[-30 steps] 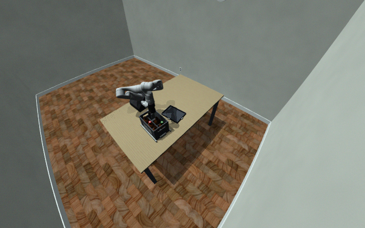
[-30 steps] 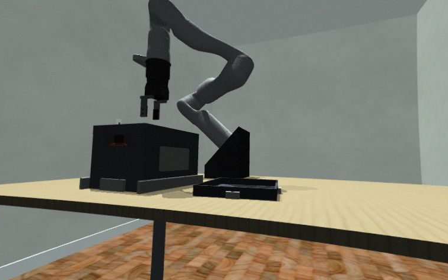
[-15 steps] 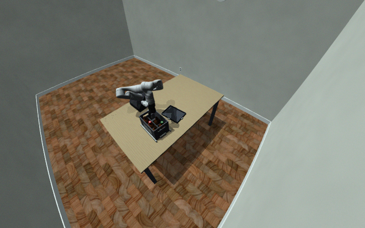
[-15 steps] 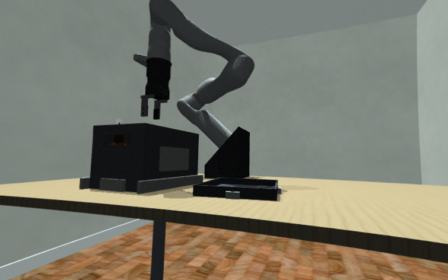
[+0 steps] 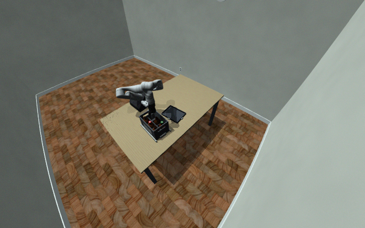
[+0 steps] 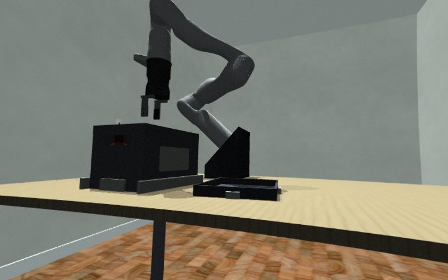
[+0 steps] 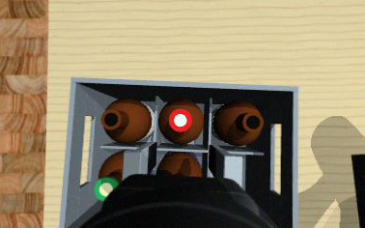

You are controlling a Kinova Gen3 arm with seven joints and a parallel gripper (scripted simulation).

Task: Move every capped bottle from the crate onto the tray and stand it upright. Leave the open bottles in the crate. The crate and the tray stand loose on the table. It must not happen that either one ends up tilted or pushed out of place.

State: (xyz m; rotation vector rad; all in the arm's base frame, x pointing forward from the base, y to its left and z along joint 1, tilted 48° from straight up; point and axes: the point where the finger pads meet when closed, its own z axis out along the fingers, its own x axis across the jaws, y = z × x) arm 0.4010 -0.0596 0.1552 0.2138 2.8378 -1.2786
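My gripper is now 15 cm above the dark crate and 1 cm to the right of it. Also, from my hand: black tray (31 cm to the left, 22 cm below, 2 cm ahead); then green-capped bottle (15 cm below, 10 cm ahead, 4 cm to the left).
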